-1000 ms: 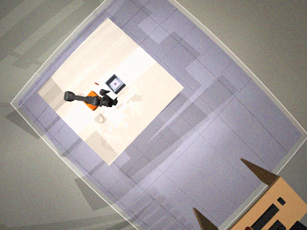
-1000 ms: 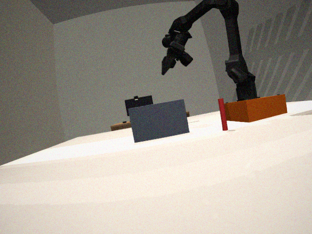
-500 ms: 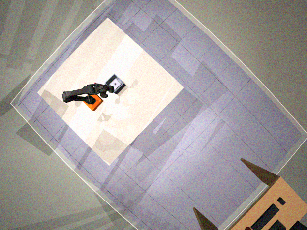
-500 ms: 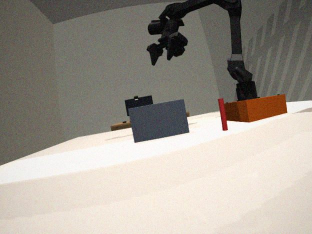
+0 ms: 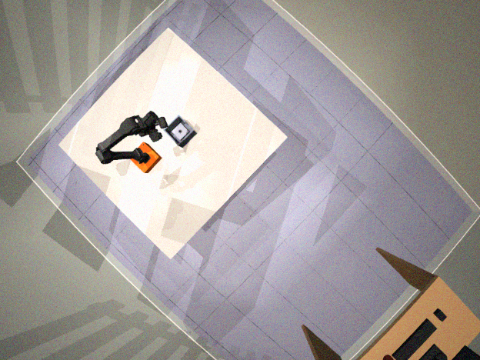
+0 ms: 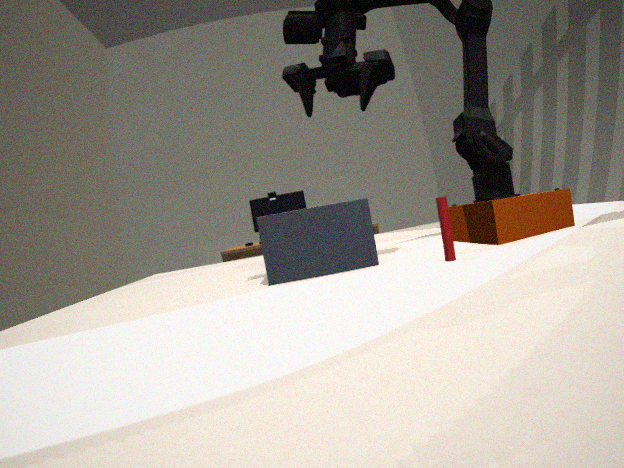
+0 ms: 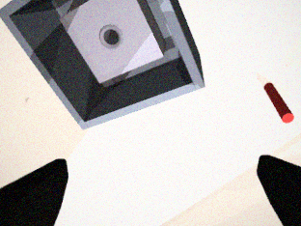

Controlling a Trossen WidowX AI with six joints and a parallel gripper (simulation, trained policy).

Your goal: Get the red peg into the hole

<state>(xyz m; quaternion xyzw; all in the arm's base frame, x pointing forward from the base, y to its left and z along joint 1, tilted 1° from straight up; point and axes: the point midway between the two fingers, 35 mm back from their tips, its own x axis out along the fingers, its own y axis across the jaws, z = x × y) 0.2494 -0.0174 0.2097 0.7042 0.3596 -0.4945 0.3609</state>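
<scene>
The red peg is 90 mm behind my gripper tip, 130 mm to the left of it and 200 mm below it. The rest, counted from my gripper tip: pale plate: 60 mm ahead, 40 mm to the right, 200 mm below; then dark box: 60 mm ahead, 40 mm to the right, 220 mm below.
</scene>
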